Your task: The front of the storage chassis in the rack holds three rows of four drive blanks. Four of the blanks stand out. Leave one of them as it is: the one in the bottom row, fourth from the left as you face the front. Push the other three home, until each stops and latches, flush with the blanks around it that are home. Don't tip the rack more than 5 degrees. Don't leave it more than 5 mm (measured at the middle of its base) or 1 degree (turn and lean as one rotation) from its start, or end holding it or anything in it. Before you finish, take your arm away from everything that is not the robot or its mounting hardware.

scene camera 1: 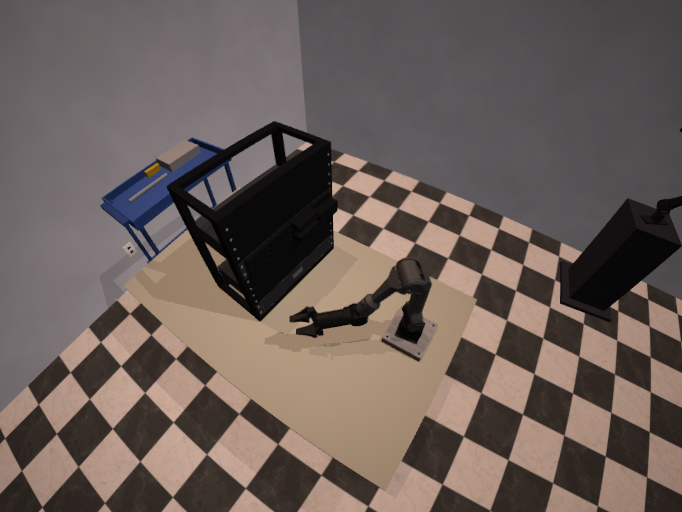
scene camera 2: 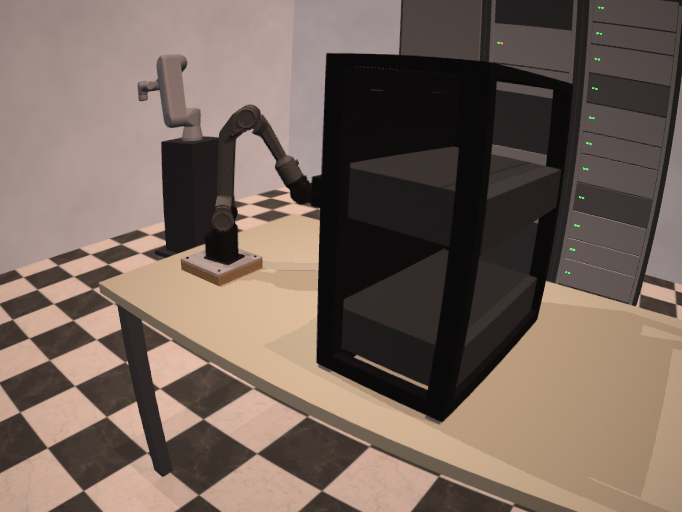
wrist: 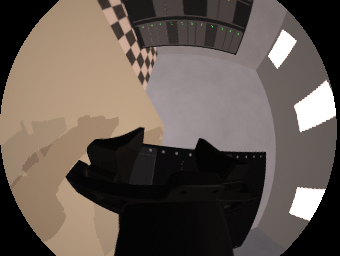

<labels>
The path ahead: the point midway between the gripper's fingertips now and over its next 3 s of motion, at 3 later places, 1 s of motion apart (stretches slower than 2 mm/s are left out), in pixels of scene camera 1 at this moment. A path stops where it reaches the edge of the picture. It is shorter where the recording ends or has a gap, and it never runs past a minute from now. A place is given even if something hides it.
My gripper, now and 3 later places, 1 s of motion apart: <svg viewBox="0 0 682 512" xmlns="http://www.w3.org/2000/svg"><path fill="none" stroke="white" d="M293 325L316 265L361 243L352 231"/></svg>
</labels>
